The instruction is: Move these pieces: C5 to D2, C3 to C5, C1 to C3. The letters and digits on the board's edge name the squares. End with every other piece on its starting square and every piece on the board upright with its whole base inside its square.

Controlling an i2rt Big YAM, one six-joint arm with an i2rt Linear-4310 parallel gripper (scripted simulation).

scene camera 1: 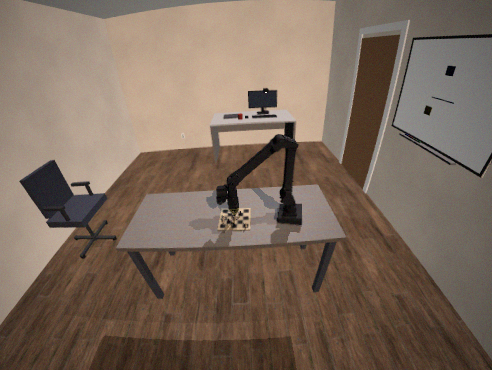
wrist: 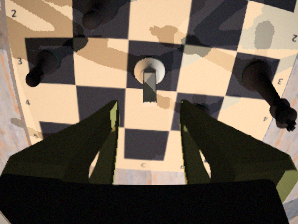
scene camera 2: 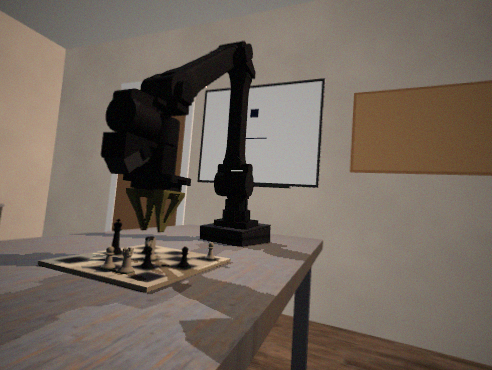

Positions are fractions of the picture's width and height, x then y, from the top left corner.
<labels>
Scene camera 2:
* my gripper: 0.31, 0.63
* chessboard: 0.34, 0.73
</labels>
